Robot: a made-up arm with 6 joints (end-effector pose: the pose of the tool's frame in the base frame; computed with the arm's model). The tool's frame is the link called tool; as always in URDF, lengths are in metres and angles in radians. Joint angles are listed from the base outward.
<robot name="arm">
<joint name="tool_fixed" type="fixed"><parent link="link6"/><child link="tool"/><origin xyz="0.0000 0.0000 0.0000"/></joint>
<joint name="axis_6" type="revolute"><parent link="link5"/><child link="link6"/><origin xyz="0.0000 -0.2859 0.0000"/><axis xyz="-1 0 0"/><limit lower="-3.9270" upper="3.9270"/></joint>
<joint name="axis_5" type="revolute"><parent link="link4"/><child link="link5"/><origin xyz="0.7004 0.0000 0.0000"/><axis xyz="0 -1 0"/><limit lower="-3.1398" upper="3.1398"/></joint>
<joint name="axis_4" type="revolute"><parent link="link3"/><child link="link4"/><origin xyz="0.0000 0.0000 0.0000"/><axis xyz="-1 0 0"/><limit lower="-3.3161" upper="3.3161"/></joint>
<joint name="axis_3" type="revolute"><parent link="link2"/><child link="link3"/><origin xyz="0.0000 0.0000 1.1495"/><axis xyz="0 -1 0"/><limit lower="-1.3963" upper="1.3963"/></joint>
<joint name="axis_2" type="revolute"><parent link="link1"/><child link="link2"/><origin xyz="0.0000 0.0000 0.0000"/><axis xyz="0 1 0"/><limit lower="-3.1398" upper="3.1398"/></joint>
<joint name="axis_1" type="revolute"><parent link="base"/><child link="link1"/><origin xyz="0.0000 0.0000 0.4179"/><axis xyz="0 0 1"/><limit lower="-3.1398" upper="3.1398"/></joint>
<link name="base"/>
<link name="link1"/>
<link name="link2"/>
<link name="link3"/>
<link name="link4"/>
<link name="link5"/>
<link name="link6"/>
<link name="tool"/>
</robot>
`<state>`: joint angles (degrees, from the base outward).
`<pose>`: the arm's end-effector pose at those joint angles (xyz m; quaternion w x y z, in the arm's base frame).
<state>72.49 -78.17 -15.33 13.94 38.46 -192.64</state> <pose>0.0039 -0.9100 1.3082 0.4135 -0.4801 -0.4252 -0.6463</pose>
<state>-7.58 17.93 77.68 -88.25 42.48 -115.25</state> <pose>0.9441 -0.1344 1.9726 0.3044 -0.7336 0.2600 -0.5492</pose>
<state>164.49 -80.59 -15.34 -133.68 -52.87 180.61</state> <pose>0.5764 -0.3649 1.1553 0.1097 0.7280 -0.4963 0.4600</pose>
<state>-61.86 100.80 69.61 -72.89 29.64 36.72</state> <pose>0.6742 -1.4389 -0.3940 0.6483 0.2537 -0.0296 -0.7172</pose>
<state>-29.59 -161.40 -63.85 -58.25 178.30 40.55</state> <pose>-0.2636 -0.0233 0.0547 0.5912 -0.4412 0.5715 0.3596</pose>
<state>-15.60 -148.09 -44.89 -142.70 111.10 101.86</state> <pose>-0.5157 0.3801 0.1636 0.6304 0.6435 -0.2314 -0.3673</pose>
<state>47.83 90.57 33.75 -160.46 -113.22 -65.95</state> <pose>0.7756 1.2576 -0.2321 0.5419 -0.5131 -0.6600 -0.0864</pose>
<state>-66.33 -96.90 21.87 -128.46 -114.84 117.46</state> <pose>-0.3518 1.2456 1.0015 0.1195 -0.8674 -0.2631 0.4051</pose>
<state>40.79 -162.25 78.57 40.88 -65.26 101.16</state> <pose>-0.2590 -0.5090 -1.3796 0.5341 0.3236 -0.3835 -0.6804</pose>
